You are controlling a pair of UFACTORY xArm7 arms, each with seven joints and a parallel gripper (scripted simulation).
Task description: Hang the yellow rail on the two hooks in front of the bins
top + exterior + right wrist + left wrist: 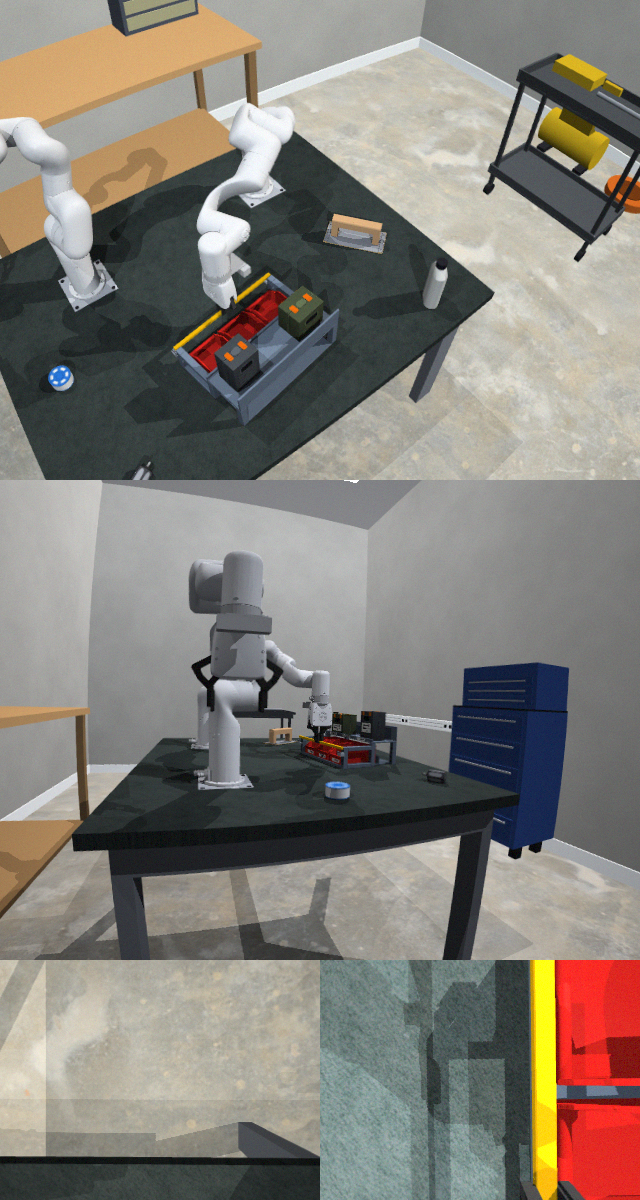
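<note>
Now: the yellow rail 2 cm below my left hand. The rest, counted from my left hand: grey-blue shelf 13 cm ahead, 3 cm below, 1 cm to the left; then blue-and-white roll 50 cm to the right, 16 cm behind, 8 cm below.
</note>
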